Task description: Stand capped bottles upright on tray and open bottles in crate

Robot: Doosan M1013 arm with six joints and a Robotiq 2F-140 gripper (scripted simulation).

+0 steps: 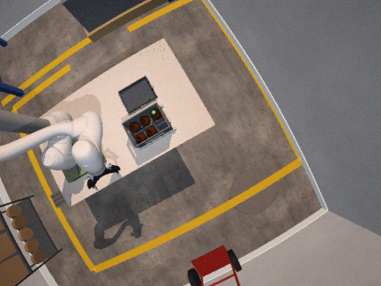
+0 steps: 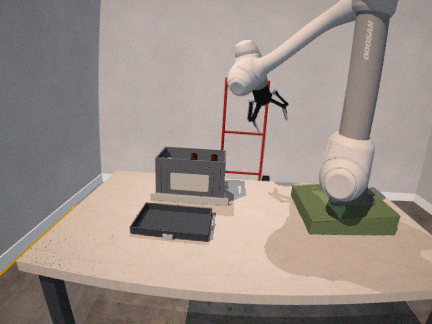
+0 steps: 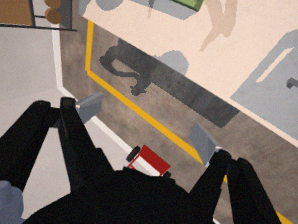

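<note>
Now: the crate 32 cm ahead of my hand, 23 cm to the left of it and 21 cm below it. Round my hand: dark tray: 32 cm ahead, 51 cm to the left, 28 cm below; then bottle: 41 cm ahead, 29 cm to the left, 21 cm below.
</note>
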